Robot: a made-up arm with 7 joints.
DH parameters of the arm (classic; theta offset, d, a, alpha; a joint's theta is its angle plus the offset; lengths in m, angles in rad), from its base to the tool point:
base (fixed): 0 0 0 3.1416
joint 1: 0 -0.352 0 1.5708
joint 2: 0 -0.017 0 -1.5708
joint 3: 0 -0.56 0 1.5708
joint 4: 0 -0.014 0 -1.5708
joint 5: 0 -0.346 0 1.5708
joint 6: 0 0 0 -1.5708
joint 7: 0 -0.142 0 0
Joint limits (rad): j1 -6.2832..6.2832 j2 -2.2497..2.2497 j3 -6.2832..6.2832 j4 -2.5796..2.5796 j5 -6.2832..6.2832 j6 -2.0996..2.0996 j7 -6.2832..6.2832
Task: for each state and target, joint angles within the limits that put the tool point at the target. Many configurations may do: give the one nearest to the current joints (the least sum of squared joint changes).
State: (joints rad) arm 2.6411 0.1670 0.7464 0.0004 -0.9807 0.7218 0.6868
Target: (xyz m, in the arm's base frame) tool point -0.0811 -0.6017 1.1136
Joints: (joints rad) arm 1.9637 0.6792 0.8668 -0.4568 -1.1687 0.9866 0.6868
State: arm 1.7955 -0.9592 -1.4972 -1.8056 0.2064 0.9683 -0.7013
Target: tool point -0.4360 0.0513 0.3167
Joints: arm 1.0514 -1.3610 -1.2325 -2.4888 0.1585 0.6572 -0.7013
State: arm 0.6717 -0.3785 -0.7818 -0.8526 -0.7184 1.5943 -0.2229
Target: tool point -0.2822 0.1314 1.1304
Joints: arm 0.7316 -0.1161 -0.7365 -0.9852 -0.7990 1.8630 -0.2229
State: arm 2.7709 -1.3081 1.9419 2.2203 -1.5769 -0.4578 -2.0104
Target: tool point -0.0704 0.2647 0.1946
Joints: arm 2.3083 -1.6088 1.9330 2.5788 -1.6165 -0.3776 -2.0104
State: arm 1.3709 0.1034 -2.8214 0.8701 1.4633 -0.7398 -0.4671
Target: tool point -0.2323 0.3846 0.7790
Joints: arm 1.1505 -0.0379 -3.0083 1.8101 1.6932 -0.8831 -0.4671
